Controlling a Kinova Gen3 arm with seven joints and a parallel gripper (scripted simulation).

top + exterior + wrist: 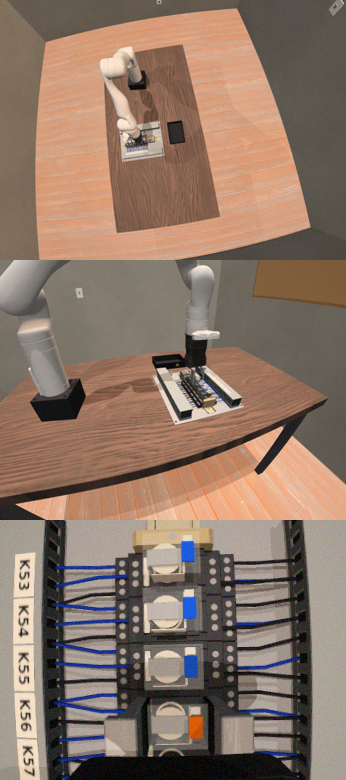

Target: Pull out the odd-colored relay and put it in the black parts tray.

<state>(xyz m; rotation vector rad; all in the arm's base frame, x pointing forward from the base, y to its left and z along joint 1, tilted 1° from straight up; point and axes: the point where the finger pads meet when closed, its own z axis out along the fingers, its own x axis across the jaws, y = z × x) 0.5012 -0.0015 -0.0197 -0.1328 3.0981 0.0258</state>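
Now: hand 1 cm above the grey relay. The rest, counted from my hand: relay panel 4 cm below, 2 cm to the left; then black parts tray 29 cm to the left, 5 cm below, 5 cm behind.
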